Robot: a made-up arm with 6 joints.
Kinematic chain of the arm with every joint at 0, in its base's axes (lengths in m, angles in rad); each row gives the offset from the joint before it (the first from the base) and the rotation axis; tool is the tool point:
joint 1: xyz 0 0 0.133 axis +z
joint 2: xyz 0 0 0 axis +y
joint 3: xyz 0 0 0.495 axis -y
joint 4: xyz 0 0 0 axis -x
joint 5: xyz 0.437 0 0 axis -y
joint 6: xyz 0 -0.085 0 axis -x
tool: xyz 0 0 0
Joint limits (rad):
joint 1: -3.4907..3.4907
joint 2: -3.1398..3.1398
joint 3: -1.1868..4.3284
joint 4: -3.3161..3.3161
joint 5: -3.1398..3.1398
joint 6: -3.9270..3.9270
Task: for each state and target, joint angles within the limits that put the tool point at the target. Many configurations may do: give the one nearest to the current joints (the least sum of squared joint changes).
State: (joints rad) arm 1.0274 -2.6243 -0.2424 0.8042 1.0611 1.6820
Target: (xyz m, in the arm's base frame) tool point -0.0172 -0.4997 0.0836
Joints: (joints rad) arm 1.4078 -2.5891 -0.5797 0.7161 1.0611 1.6820
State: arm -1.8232 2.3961 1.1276 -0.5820 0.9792 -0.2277
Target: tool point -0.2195 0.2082 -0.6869
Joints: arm -1.0081 3.1378 0.9226 -0.4998 0.9792 -0.2277
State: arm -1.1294 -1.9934 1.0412 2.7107 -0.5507 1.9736
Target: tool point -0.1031 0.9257 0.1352
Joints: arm -1.3791 -1.6698 1.2646 2.6564 -0.5507 1.9736
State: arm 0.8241 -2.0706 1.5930 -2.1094 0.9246 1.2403
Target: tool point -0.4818 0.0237 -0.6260
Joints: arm 0.0702 -2.3057 2.2933 -2.3125 0.9246 1.2403
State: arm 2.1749 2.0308 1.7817 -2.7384 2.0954 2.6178
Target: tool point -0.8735 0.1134 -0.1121
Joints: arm 2.9208 2.0482 2.0689 -2.8211 2.0954 2.6178
